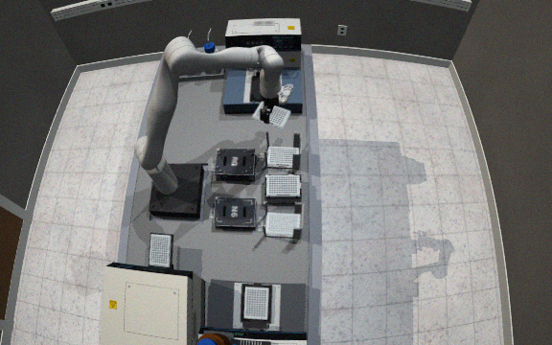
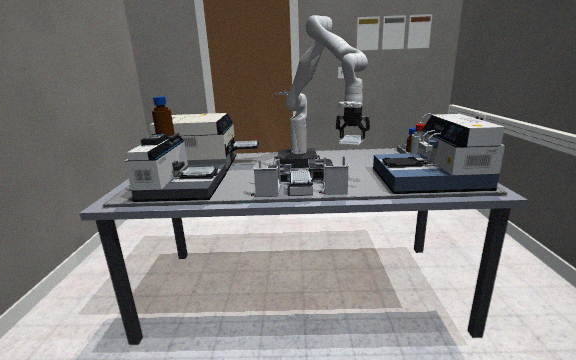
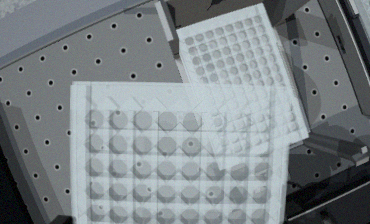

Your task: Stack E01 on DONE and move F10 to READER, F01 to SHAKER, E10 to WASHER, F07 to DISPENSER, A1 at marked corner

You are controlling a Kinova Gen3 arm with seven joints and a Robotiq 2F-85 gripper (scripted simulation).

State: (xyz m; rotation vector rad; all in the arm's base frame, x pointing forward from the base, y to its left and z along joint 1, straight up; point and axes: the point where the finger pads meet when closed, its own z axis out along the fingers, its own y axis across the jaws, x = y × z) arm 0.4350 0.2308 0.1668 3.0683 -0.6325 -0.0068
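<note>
Now: the washer nest 5 cm behind my hand, 24 cm to the left of it and 13 cm below it. From my hand the other things lie so: dark pull-out tray 42 cm behind, 54 cm to the right, 12 cm below; regrip nest 15 cm behind, 13 cm to the right, 16 cm below.
</note>
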